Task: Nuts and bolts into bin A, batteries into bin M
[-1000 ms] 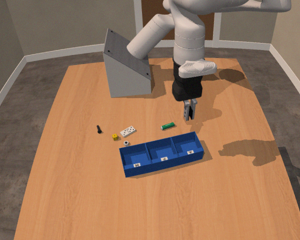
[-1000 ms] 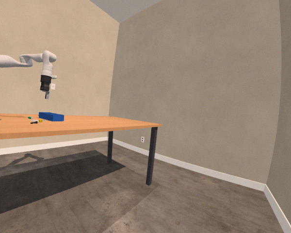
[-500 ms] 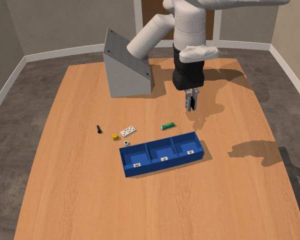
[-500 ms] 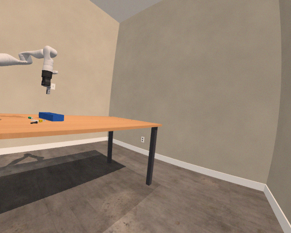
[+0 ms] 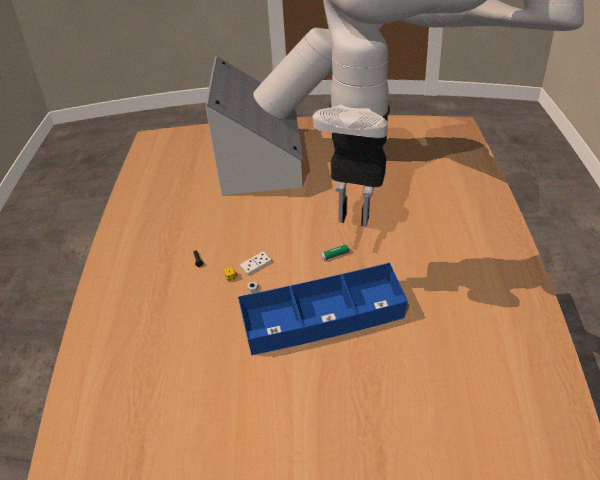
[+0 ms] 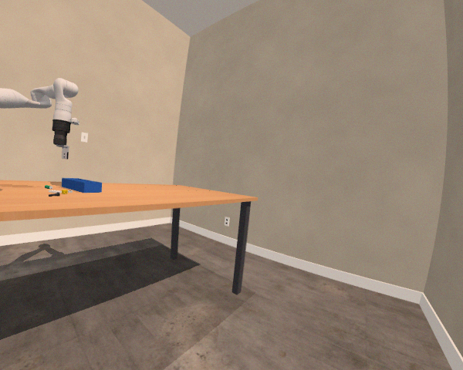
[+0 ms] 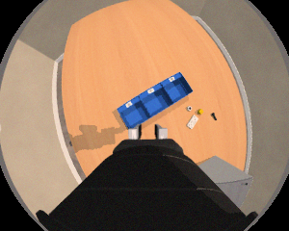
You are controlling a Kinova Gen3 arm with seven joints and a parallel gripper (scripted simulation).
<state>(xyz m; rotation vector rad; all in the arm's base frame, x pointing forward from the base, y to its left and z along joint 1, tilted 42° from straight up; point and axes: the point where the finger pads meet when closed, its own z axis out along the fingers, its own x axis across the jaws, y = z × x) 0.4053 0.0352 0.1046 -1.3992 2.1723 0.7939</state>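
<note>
Now: the green battery 7 cm behind my hand, 2 cm to the right of it and 16 cm below it. The rest, counted from my hand: silver nut: 1 cm behind, 17 cm to the right, 16 cm below; then blue three-compartment bin: 6 cm ahead, 6 cm to the right, 14 cm below; then white domino: 7 cm behind, 16 cm to the right, 16 cm below.
</note>
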